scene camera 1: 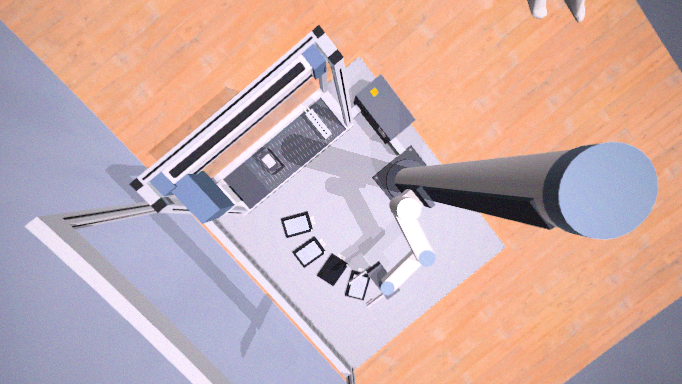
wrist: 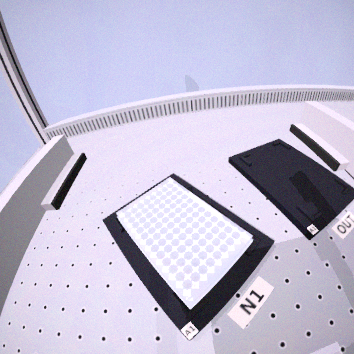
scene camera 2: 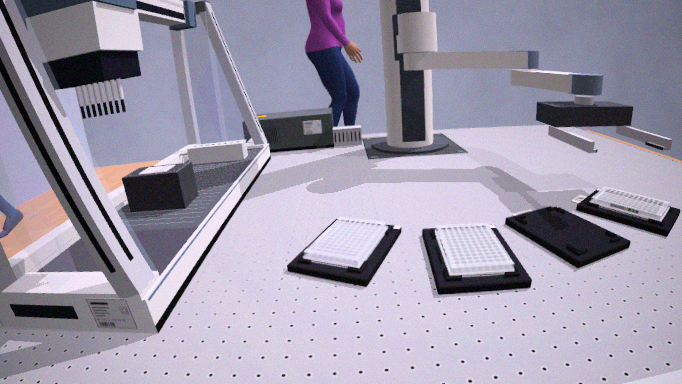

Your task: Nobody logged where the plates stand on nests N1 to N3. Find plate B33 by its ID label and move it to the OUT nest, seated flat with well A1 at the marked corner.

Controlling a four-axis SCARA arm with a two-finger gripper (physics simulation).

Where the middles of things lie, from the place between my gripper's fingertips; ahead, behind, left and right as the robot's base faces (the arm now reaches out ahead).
Labels:
Now: hand 80 mm short of the black nest labelled N2 (scene camera 2: 518, 279), 330 mm to the left of it and 120 mm above it. Also, from my hand: white well plate (scene camera 2: 347, 242): 40 mm ahead, 500 mm to the right, 110 mm below; then black nest labelled N1 (scene camera 2: 584, 205): 20 mm to the left, 120 mm below; then black OUT nest (scene camera 2: 580, 242): 50 mm ahead, 160 mm to the right, 120 mm below.

